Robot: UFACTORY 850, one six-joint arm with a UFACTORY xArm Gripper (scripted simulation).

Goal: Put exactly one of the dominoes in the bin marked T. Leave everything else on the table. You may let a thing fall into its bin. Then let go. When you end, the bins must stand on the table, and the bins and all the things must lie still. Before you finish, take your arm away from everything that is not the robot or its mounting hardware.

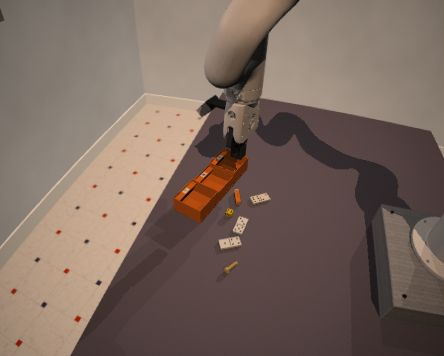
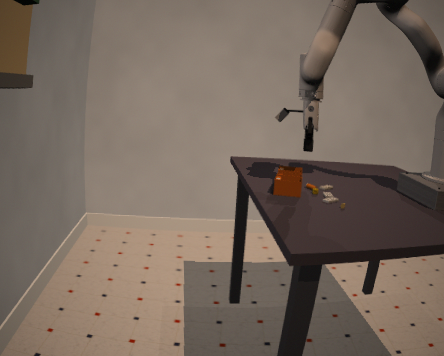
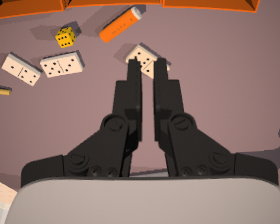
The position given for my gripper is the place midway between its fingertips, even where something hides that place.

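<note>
Image 1 shows my gripper (image 1: 237,156). You can see the gripper (image 2: 307,151) in image 2 as well, and image 3 shows my gripper (image 3: 147,77) too.
</note>
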